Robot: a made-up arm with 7 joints.
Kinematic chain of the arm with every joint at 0, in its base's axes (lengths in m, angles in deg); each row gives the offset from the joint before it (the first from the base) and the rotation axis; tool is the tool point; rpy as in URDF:
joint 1: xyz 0 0 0.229 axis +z
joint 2: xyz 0 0 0 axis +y
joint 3: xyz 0 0 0.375 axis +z
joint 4: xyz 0.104 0 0 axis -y
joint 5: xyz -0.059 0 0.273 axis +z
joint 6: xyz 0 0 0 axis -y
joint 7: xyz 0.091 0 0 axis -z
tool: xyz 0 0 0 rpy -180 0 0
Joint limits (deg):
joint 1: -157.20..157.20
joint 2: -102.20..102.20
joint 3: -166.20..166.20
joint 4: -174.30..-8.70
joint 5: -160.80..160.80
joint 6: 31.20..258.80
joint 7: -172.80..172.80
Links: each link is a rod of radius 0.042 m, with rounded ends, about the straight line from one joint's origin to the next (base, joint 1, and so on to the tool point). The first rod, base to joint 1, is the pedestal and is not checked.
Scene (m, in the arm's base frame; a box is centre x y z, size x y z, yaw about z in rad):
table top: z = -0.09
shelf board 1: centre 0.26 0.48 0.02 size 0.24 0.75 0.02 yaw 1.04
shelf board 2: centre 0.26 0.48 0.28 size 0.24 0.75 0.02 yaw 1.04
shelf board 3: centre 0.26 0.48 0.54 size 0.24 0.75 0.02 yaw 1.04
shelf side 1: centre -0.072 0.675 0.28 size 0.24 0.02 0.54 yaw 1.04
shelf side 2: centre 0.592 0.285 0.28 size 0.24 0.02 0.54 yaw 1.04
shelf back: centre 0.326 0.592 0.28 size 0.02 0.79 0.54 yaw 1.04
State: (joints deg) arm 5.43 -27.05 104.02 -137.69 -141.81 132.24 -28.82
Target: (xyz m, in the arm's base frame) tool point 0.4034 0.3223 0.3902
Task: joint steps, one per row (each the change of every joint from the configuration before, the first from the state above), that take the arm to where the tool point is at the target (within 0.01 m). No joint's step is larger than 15 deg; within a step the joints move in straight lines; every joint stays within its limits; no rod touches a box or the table.
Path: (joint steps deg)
1: -11.73 4.41 -11.55 -5.28 -0.36 -1.71 -6.93
2: -11.73 4.41 -11.56 -5.28 -0.37 -1.71 -6.94
3: -11.72 4.41 -11.55 -5.27 -0.36 -1.70 -6.93
4: 4.27 10.48 -2.37 11.37 0.25 -3.65 5.20
5: 4.28 10.49 -2.37 11.36 0.25 -3.65 5.20
6: 4.27 10.48 -2.37 11.37 0.25 -3.65 5.20
7: 4.27 10.49 -2.37 11.37 0.25 -3.65 5.20

